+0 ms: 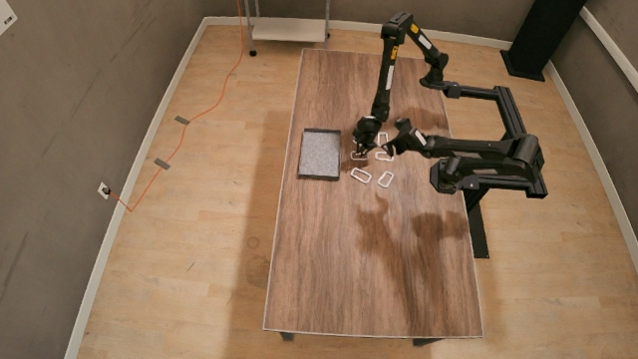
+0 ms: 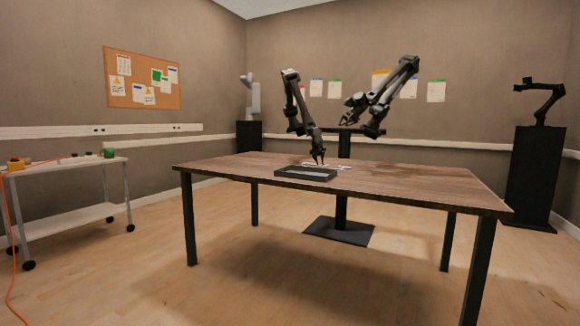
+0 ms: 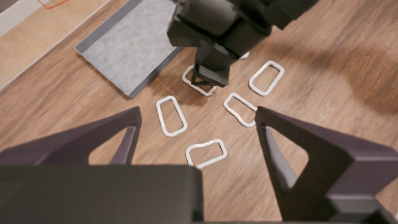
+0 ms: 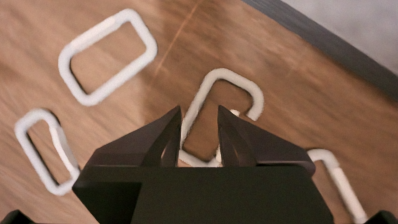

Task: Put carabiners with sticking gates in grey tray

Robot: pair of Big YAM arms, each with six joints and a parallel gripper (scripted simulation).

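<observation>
Right now the grey tray is 20 cm ahead of my right hand and 3 cm below it.
</observation>
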